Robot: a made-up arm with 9 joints. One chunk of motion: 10 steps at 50 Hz.
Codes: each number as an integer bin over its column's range. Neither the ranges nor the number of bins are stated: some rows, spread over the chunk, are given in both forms.
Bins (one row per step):
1: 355 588 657 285 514 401
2: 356 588 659 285 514 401
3: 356 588 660 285 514 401
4: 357 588 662 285 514 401
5: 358 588 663 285 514 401
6: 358 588 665 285 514 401
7: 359 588 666 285 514 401
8: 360 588 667 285 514 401
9: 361 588 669 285 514 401
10: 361 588 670 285 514 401
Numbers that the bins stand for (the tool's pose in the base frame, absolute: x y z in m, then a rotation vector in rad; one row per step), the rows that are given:
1: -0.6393 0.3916 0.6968 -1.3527 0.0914 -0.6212
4: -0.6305 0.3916 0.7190 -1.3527 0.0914 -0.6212
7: -0.6216 0.3916 0.7367 -1.3527 0.0914 -0.6212
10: -0.6128 0.3916 0.7544 -1.3527 0.0914 -0.6212
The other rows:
2: -0.6349 0.3916 0.7057 -1.3527 0.0914 -0.6212
3: -0.6349 0.3916 0.7101 -1.3527 0.0914 -0.6212
5: -0.6261 0.3916 0.7234 -1.3527 0.0914 -0.6212
6: -0.6261 0.3916 0.7322 -1.3527 0.0914 -0.6212
8: -0.6172 0.3916 0.7411 -1.3527 0.0914 -0.6212
9: -0.6128 0.3916 0.7499 -1.3527 0.0914 -0.6212

